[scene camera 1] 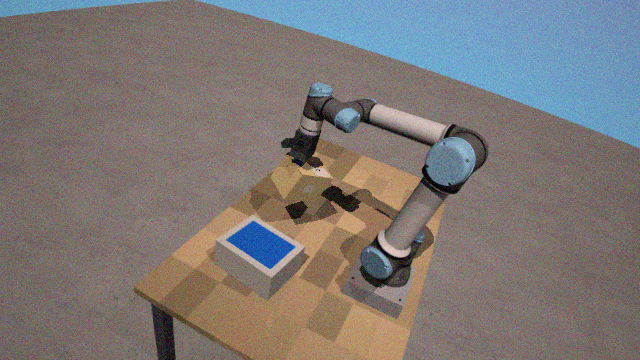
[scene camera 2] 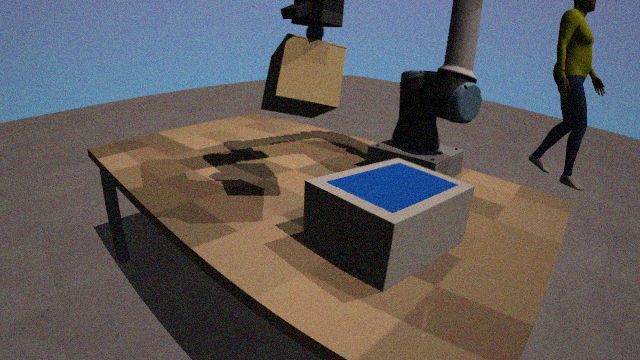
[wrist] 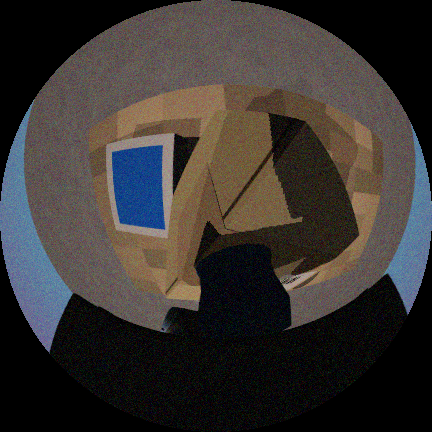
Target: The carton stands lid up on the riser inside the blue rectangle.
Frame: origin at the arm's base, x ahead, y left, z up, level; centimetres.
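Seen in the pictures: end effector, tool point: (scene camera 1: 298, 165) (scene camera 2: 314, 46) (wrist: 233, 256); arm's base, origin of the base link: (scene camera 2: 415, 144).
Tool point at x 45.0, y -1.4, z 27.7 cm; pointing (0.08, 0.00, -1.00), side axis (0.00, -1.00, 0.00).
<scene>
Pixels of each thing's middle, then the offset from my tool point to it. Level surfaces: height alone.
- tan cardboard carton, body centre: (wrist: 268, 213) (scene camera 2: 300, 78) (scene camera 1: 302, 177) dx -0.9, dy -4.1, dz -7.2 cm
- light grey riser, body centre: (scene camera 2: 392, 214) (wrist: 146, 183) (scene camera 1: 259, 255) dx +0.1, dy +21.2, dz -28.8 cm
- blue rectangle, body centre: (scene camera 2: 397, 183) (wrist: 134, 189) (scene camera 1: 261, 243) dx +0.1, dy +21.2, dz -22.8 cm
- wooden table, its level: dz -34.8 cm
The tan cardboard carton (scene camera 1: 307, 192) (scene camera 2: 310, 72) (wrist: 245, 155) hangs in the air, tilted, high above the far part of the table. A label with a barcode shows on its upper side. My suction cup (scene camera 1: 298, 162) (scene camera 2: 315, 33) (wrist: 234, 255) touches the carton's upper side near one edge and holds it. The contact is partly hidden in the wrist view. The light grey riser (scene camera 1: 240, 265) (scene camera 2: 430, 240) (wrist: 168, 185) stands on the table, apart from the carton. The blue rectangle (scene camera 1: 260, 245) (scene camera 2: 395, 185) (wrist: 140, 187) lies on its top, with no carton on it.
The wooden table (scene camera 1: 200, 320) (scene camera 2: 240, 250) carries the riser and the arm's base (scene camera 1: 372, 295) (scene camera 2: 447, 162). Dark shadows of the arm and carton fall on the tabletop. A person (scene camera 2: 577, 55) in a yellow top stands on the floor beyond the table.
</scene>
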